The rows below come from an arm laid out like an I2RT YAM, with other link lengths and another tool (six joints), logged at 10 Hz.
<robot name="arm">
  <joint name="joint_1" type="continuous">
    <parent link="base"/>
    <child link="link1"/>
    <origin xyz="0 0 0.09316"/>
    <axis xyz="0 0 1"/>
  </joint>
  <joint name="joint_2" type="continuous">
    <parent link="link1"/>
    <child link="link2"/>
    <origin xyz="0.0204 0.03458 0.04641"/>
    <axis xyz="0 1 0"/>
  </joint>
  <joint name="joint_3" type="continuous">
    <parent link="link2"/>
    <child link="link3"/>
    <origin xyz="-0.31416 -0.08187 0"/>
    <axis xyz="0 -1 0"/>
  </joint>
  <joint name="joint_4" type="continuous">
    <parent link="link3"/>
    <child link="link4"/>
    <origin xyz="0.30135 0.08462 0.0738"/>
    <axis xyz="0 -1 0"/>
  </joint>
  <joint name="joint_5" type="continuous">
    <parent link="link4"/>
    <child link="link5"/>
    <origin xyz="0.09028 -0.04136 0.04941"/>
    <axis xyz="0 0 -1"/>
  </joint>
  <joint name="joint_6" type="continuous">
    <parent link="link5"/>
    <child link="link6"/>
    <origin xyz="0.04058 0 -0.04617"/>
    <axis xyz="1 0 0"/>
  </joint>
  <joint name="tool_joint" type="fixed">
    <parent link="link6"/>
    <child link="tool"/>
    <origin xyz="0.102 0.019 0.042" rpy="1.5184 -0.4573 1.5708"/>
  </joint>
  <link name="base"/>
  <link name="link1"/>
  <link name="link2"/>
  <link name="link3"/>
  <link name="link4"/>
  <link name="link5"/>
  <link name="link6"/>
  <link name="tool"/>
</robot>
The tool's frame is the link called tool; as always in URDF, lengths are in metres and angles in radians. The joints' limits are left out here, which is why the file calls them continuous.
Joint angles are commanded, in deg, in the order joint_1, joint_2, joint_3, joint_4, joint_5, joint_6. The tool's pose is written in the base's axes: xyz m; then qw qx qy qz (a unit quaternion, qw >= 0). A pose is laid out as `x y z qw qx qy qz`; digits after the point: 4 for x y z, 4 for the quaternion.
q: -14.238 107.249 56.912 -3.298 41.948 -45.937
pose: 0.4792 -0.1908 0.0844 0.4346 0.6680 0.5856 -0.1481
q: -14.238 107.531 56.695 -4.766 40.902 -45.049
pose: 0.4750 -0.1874 0.0764 0.4204 0.6721 0.5918 -0.1460
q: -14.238 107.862 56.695 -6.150 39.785 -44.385
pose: 0.4720 -0.1840 0.0696 0.4069 0.6753 0.5983 -0.1431
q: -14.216 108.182 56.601 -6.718 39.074 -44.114
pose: 0.4703 -0.1817 0.0644 0.3988 0.6765 0.6028 -0.1413
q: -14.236 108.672 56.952 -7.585 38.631 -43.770
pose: 0.4697 -0.1807 0.0604 0.3913 0.6782 0.6058 -0.1414
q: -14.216 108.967 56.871 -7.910 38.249 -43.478
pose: 0.4684 -0.1793 0.0565 0.3859 0.6795 0.6079 -0.1408
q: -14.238 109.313 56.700 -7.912 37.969 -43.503
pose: 0.4670 -0.1784 0.0523 0.3815 0.6794 0.6107 -0.1411
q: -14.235 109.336 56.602 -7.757 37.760 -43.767
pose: 0.4669 -0.1778 0.0515 0.3806 0.6781 0.6129 -0.1402
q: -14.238 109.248 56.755 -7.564 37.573 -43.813
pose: 0.4688 -0.1778 0.0535 0.3828 0.6781 0.6122 -0.1371
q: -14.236 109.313 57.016 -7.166 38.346 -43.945
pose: 0.4708 -0.1802 0.0561 0.3891 0.6773 0.6084 -0.1406
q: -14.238 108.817 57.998 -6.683 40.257 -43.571
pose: 0.4772 -0.1867 0.0698 0.4084 0.6792 0.5924 -0.1448
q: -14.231 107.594 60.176 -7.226 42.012 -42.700
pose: 0.4882 -0.1939 0.0962 0.4333 0.6837 0.5697 -0.1418
